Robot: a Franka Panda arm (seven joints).
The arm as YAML. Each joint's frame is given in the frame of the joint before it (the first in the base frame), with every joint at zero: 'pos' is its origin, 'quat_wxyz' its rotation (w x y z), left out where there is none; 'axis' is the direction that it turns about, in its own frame. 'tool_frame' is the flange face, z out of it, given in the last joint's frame.
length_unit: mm
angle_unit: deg
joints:
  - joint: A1
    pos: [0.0, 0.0, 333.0]
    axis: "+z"
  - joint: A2
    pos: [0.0, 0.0, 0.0]
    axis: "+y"
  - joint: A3
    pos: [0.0, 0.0, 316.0]
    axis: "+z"
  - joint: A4
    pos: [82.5, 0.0, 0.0]
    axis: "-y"
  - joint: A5
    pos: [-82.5, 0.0, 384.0]
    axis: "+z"
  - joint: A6
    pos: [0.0, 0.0, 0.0]
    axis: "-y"
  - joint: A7
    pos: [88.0, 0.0, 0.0]
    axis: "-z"
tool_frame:
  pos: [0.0, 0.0, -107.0]
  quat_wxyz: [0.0, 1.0, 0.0, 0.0]
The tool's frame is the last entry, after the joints.
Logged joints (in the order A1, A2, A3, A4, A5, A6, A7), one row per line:
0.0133 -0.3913 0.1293 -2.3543 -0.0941 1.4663 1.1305
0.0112 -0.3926 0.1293 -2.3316 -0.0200 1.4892 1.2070
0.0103 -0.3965 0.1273 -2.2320 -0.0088 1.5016 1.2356
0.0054 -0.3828 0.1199 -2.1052 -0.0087 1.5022 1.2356
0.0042 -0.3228 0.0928 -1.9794 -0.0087 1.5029 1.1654
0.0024 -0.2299 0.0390 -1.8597 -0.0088 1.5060 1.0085
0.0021 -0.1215 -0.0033 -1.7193 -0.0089 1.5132 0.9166
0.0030 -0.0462 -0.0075 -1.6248 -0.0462 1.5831 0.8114
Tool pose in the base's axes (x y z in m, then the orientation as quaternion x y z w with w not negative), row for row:
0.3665 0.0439 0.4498 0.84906 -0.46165 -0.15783 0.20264
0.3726 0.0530 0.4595 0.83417 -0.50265 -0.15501 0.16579
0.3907 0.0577 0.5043 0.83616 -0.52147 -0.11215 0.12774
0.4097 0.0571 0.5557 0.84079 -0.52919 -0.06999 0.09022
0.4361 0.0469 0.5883 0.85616 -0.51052 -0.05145 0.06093
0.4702 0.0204 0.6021 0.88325 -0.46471 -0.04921 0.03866
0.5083 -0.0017 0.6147 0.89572 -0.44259 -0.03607 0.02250
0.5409 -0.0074 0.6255 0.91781 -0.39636 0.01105 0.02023
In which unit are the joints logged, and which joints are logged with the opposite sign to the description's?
The joints are logged in radians. Opposite sign: none.
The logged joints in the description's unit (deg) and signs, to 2 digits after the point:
0.76 -22.42 7.41 -134.89 -5.39 84.01 64.77
0.64 -22.49 7.41 -133.59 -1.15 85.32 69.16
0.59 -22.72 7.29 -127.88 -0.50 86.04 70.79
0.31 -21.93 6.87 -120.62 -0.50 86.07 70.79
0.24 -18.50 5.32 -113.41 -0.50 86.11 66.77
0.14 -13.17 2.23 -106.55 -0.50 86.29 57.78
0.12 -6.96 -0.19 -98.51 -0.51 86.70 52.52
0.17 -2.65 -0.43 -93.09 -2.65 90.70 46.49

